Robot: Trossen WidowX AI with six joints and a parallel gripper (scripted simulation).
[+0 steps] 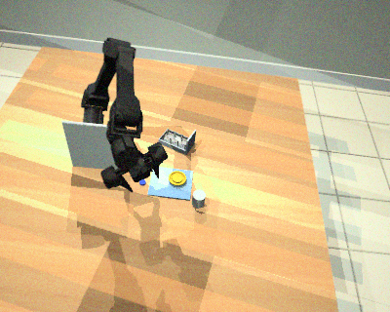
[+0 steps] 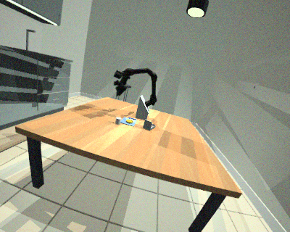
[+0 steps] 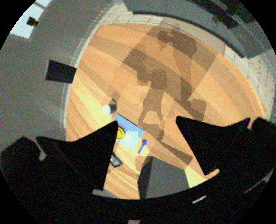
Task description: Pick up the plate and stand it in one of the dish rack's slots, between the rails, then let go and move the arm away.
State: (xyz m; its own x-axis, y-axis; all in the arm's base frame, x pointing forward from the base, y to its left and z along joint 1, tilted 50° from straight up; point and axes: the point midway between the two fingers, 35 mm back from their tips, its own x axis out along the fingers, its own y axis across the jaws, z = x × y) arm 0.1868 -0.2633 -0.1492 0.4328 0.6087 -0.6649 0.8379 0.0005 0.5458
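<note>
Right now the plate is 180 mm below my gripper tip, 170 mm to the left of it and 100 mm ahead of it. Also, from my gripper tip: blue spoon 190 mm below, 170 mm to the left, 20 mm behind; dish rack 360 mm to the left, 170 mm below, 100 mm ahead.
</note>
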